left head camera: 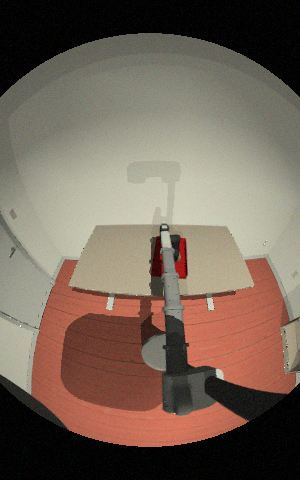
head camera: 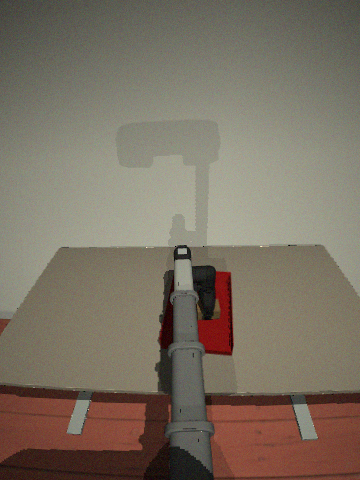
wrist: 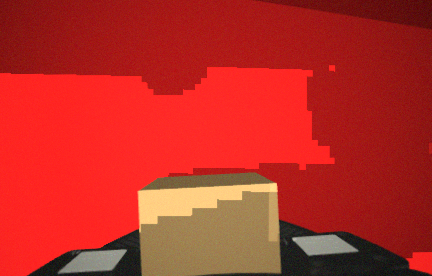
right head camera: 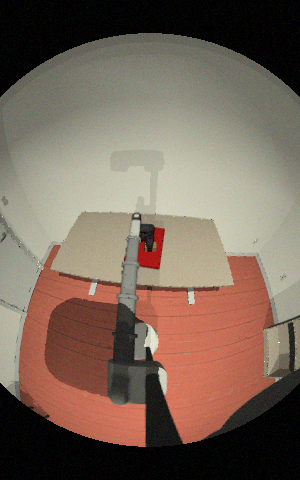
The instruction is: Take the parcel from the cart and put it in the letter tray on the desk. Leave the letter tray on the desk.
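Places are measured from the robot's base along level axes (x ahead, y left, z up), in millimetres.
Pixels of known places: gripper, between the fingertips: (head camera: 206, 313) (wrist: 210, 237) (right head camera: 149, 248); robot's base, origin of its link: (left head camera: 161, 350) (right head camera: 138, 339).
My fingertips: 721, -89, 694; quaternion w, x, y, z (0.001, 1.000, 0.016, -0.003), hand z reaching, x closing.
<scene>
For each thing: its top centre in the pictures, then the offset to it from my fingertips, as dx, dy, dz. Level surfaces: height alone.
- tan box-shaped parcel, centre of its top: (head camera: 208, 305) (right head camera: 150, 244) +0, -6, +51
- red letter tray, centre of its top: (wrist: 239, 225) (head camera: 199, 301) (right head camera: 145, 241) (left head camera: 170, 252) +11, +27, +68
- desk, height of its surface: dz -2
The tan box-shaped parcel (head camera: 217, 311) (right head camera: 154, 246) (wrist: 210, 240) is between the fingers of my gripper (head camera: 207, 317) (right head camera: 150, 249) (wrist: 210, 237), which is shut on it. In the wrist view the parcel stands upright, partly lit, with a dark finger on each side. Parcel and fingers are over the inside of the red letter tray (head camera: 220, 341) (left head camera: 183, 270) (right head camera: 152, 261) (wrist: 150, 130). The tray's floor fills much of the wrist view. Whether the parcel's underside touches the tray floor is hidden. The tray stands on the desk (head camera: 100, 320) (left head camera: 110, 255) (right head camera: 195, 250).
The telescoping arm (head camera: 186, 370) (left head camera: 172, 290) (right head camera: 127, 280) reaches over the desk and covers the tray's left part in the head view. A pale wall (head camera: 280, 150) rises behind the desk. A beige box-like piece of furniture (left head camera: 292, 345) (right head camera: 276, 350) stands at the right edge.
</scene>
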